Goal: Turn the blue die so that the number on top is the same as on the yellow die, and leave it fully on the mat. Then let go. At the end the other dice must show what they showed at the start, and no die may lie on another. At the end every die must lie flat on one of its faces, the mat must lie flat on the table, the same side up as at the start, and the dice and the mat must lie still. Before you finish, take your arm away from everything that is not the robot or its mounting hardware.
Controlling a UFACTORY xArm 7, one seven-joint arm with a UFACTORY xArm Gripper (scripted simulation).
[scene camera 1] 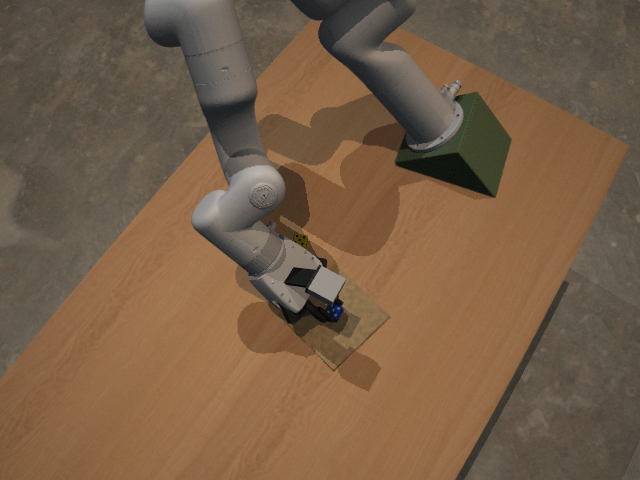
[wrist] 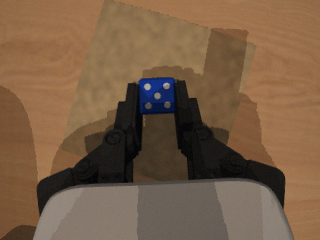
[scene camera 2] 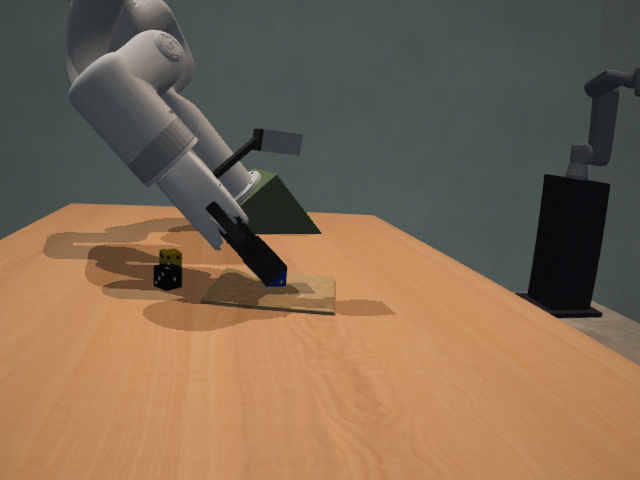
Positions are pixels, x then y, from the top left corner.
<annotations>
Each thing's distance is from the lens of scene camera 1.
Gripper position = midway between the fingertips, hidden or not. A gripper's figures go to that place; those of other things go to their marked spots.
my gripper (scene camera 1: 333,312): 108 cm
tan mat (scene camera 1: 333,342): 109 cm
</annotations>
